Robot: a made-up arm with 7 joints.
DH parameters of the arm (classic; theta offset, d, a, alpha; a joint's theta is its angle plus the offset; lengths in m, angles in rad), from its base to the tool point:
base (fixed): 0 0 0 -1.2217
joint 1: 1.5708 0 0 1.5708
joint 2: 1.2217 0 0 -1.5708
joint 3: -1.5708 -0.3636 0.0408 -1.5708
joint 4: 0 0 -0.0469 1.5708
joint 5: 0 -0.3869 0 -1.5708
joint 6: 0 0 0 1.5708
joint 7: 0 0 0 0
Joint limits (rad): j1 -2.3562..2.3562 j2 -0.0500..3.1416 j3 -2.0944..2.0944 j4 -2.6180..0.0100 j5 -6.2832..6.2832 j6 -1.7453..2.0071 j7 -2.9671..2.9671
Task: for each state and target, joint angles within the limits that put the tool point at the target. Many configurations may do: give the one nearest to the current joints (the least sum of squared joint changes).
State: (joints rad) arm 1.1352 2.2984 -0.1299 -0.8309 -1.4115 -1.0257 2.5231
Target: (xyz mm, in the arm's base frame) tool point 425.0 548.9 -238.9
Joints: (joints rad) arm 1.8913 2.7929 0.0388 -0.7104 -1.4115 -1.0257 2.5231
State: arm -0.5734 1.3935 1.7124 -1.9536 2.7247 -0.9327 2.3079
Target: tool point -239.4 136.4 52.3
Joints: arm -0.9473 1.4954 2.0944 -2.6160 2.7247 -0.9327 2.3079
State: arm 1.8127 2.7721 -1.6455 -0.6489 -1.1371 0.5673 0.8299
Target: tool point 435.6 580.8 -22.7
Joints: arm 2.0110 3.0561 -1.5235 -0.7911 -1.1371 0.5673 0.8299
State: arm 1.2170 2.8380 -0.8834 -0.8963 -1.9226 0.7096 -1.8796
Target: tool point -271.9 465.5 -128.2
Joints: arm 1.3938 2.0499 -1.0138 -1.7284 -1.9226 0.7096 -1.8796
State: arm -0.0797 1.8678 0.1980 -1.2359 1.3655 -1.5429 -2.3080
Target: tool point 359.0 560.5 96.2
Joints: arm 0.1423 1.6706 0.2394 -1.1796 1.3655 -1.5429 -2.3080
